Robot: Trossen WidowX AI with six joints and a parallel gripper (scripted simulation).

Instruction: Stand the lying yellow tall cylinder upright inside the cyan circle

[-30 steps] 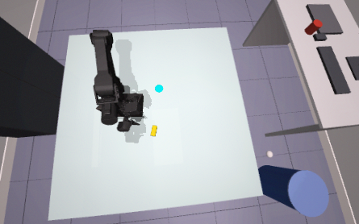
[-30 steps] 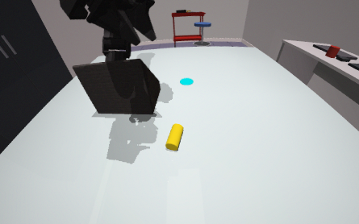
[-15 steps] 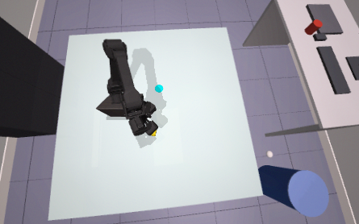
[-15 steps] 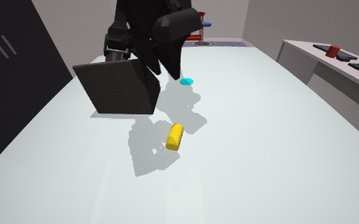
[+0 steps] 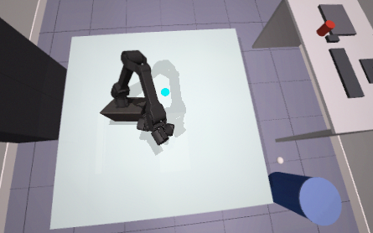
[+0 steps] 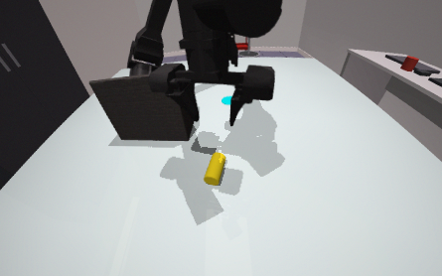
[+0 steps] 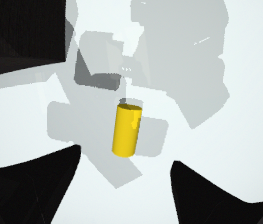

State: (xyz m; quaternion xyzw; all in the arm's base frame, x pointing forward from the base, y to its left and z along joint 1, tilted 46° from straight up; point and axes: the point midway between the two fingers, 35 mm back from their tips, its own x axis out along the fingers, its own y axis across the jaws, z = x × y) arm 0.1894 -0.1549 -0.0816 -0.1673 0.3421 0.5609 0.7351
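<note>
Now: the yellow tall cylinder 11 cm below my gripper tip, 2 cm to the right of it and 1 cm behind it. The rest, counted from my gripper tip: cyan circle 28 cm to the left, 13 cm below, 5 cm ahead.
</note>
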